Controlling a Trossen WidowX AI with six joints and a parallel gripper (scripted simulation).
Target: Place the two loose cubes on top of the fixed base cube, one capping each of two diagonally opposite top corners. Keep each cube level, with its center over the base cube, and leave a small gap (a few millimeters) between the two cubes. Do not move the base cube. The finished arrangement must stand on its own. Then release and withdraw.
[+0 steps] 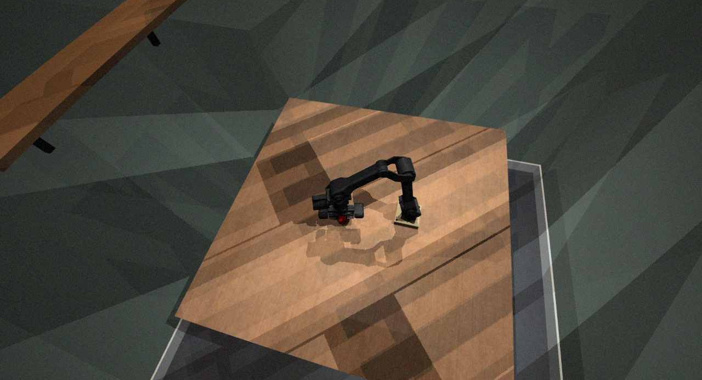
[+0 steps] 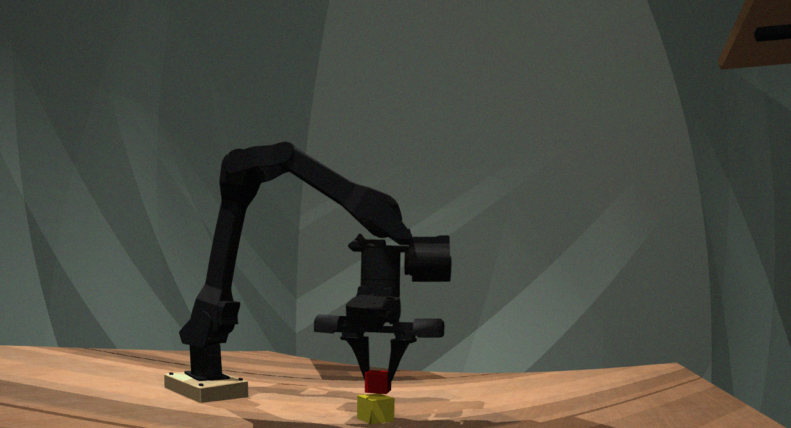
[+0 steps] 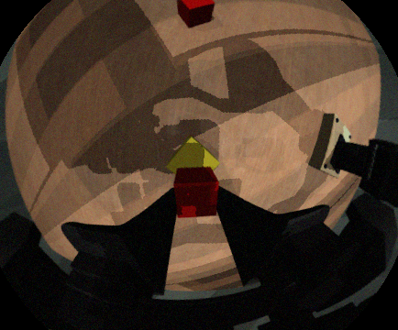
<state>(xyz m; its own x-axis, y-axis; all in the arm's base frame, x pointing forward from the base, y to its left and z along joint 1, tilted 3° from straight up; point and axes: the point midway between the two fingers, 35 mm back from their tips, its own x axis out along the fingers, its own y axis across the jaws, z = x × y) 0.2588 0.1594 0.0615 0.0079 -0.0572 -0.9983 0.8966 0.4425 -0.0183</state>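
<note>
Now: the yellow cube 40 mm below my gripper tip, 10 mm to the right of it and 10 mm ahead of it.
</note>
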